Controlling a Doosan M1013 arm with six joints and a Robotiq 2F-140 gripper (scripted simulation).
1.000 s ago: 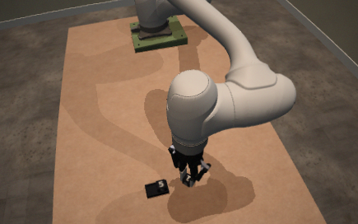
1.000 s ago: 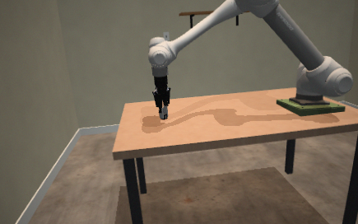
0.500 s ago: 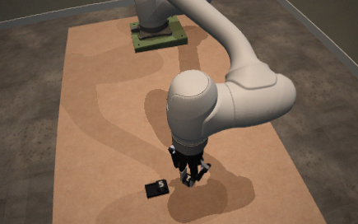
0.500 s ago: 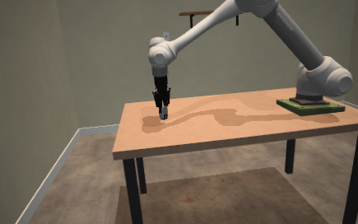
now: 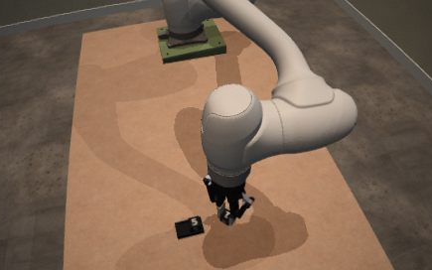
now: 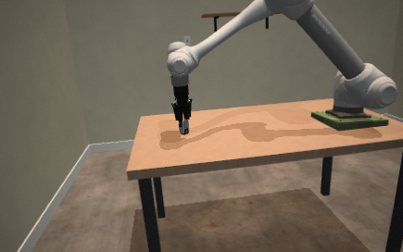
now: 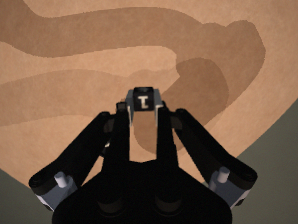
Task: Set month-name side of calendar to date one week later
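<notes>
The black cube is 30 mm below my hand.
</notes>
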